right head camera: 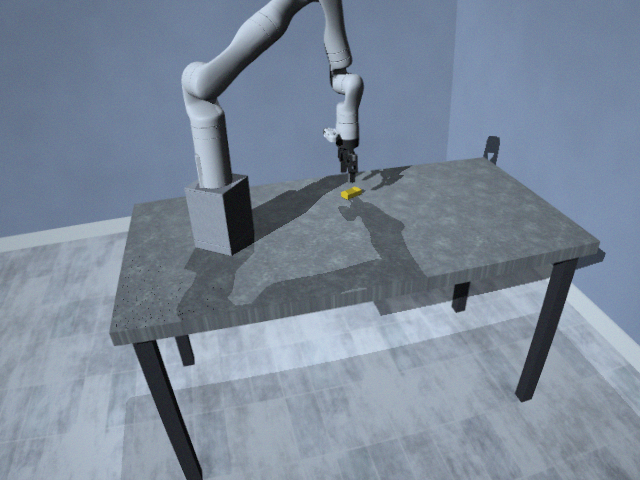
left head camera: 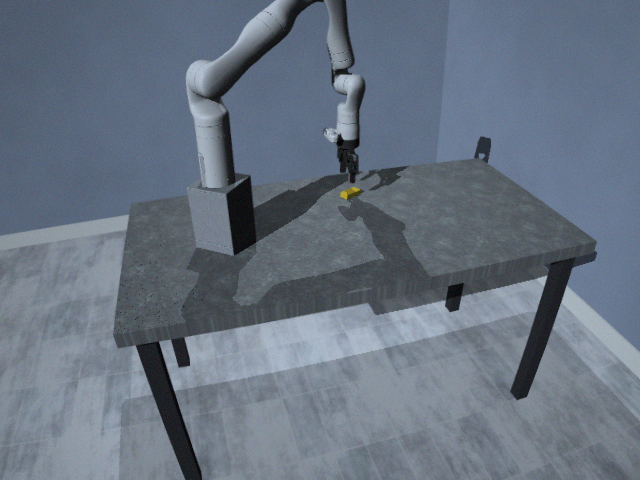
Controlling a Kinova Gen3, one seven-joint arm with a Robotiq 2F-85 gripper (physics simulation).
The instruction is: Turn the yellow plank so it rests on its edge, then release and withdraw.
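You can see my gripper in the left head camera view and in the right head camera view. On my gripper, (right head camera: 344, 165) and (left head camera: 343, 165) are the same spot.
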